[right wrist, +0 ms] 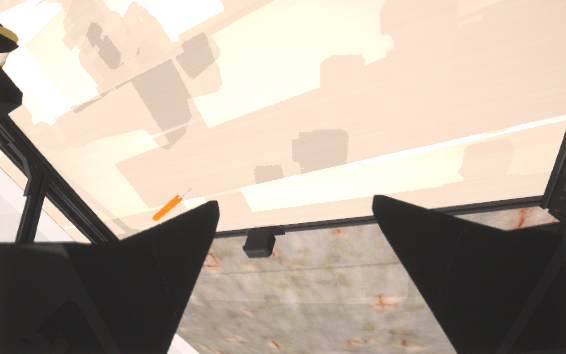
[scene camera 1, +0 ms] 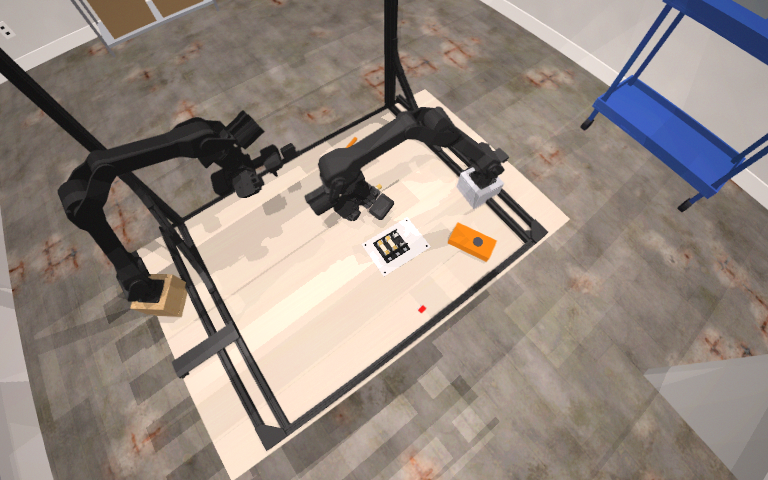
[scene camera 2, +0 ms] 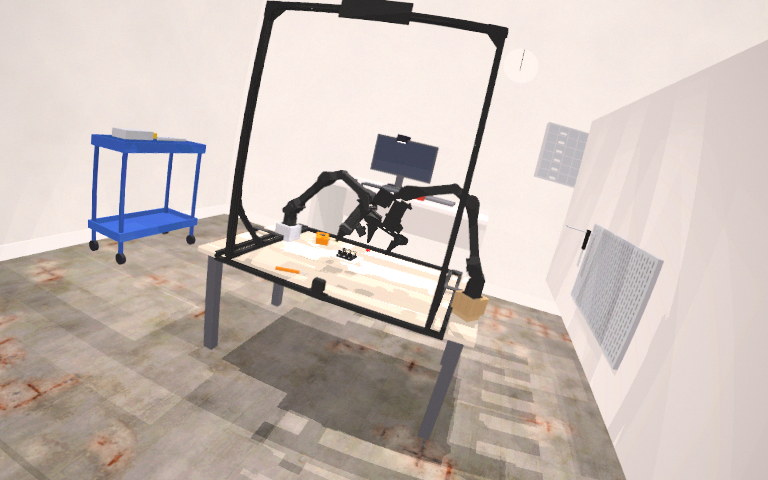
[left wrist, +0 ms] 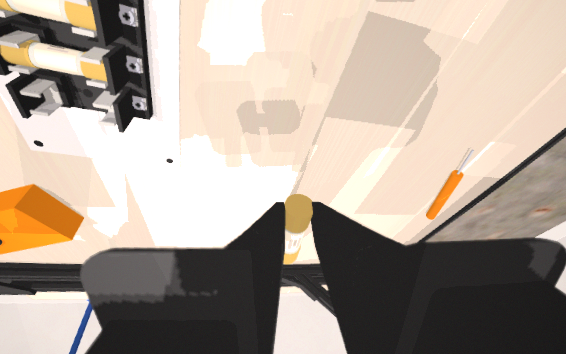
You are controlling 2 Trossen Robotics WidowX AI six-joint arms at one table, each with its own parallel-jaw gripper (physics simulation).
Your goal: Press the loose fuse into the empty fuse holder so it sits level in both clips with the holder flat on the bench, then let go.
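Frame: origin at the left arm's base, x ahead, y left, z up, level; millimetres.
Where they show: left gripper, fingertip midpoint: [right wrist: 7, 39] [scene camera 1: 369, 195] [scene camera 2: 336, 240] [left wrist: 297, 210]; right gripper, fingertip midpoint: [right wrist: 296, 204] [scene camera 2: 376, 249]; left arm's base, origin of the base link: [scene camera 1: 482, 178] [scene camera 2: 289, 224]; right arm's base, origin of the base link: [scene camera 1: 151, 291] [scene camera 2: 472, 295].
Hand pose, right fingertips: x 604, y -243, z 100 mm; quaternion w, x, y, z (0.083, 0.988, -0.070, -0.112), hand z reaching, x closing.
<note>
Things, the pixels of their centre, and the offset from my right fingertips.
- loose fuse, body centre: [left wrist: 292, 232] [scene camera 1: 374, 191] dx -274, dy +140, dz -67 mm
- black fuse holder, body centre: [left wrist: 70, 77] [scene camera 1: 396, 243] [scene camera 2: 344, 253] dx -269, dy +281, dz -159 mm
- orange block, body centre: [left wrist: 3, 225] [scene camera 1: 472, 241] [scene camera 2: 322, 238] dx -473, dy +390, dz -160 mm
- orange-handled screwdriver, body centre: [left wrist: 448, 188] [right wrist: 171, 204] [scene camera 2: 292, 271] dx -295, dy -122, dz -170 mm
- small red piece, body centre: [scene camera 1: 421, 308] [scene camera 2: 367, 250] dx -233, dy +484, dz -174 mm
The loose fuse [scene camera 1: 379, 186] [left wrist: 298, 214] [right wrist: 7, 36], with gold caps and a white body, is gripped between the tips of my left gripper [left wrist: 297, 210], above the bench. One cap faces the left wrist camera. The black fuse holder [scene camera 1: 390, 246] [scene camera 2: 346, 253] [left wrist: 75, 82] lies flat on its white plate [scene camera 1: 416, 243] [left wrist: 165, 100]. Two fuses sit in it; the end bay has bare metal clips [left wrist: 42, 95]. The held fuse is apart from the holder, off to one side. My right gripper [scene camera 1: 284, 160] [right wrist: 296, 204] is open and empty, raised near the table's far edge in scene camera 1.
An orange block [scene camera 1: 461, 234] [scene camera 2: 322, 238] [left wrist: 50, 212] with a dark round spot stands beside the plate. An orange-handled screwdriver [scene camera 2: 287, 270] [left wrist: 444, 197] [right wrist: 166, 208] lies near a table edge. A small red piece [scene camera 1: 421, 309] [scene camera 2: 367, 249] lies on the table. Black frame bars run along the edges.
</note>
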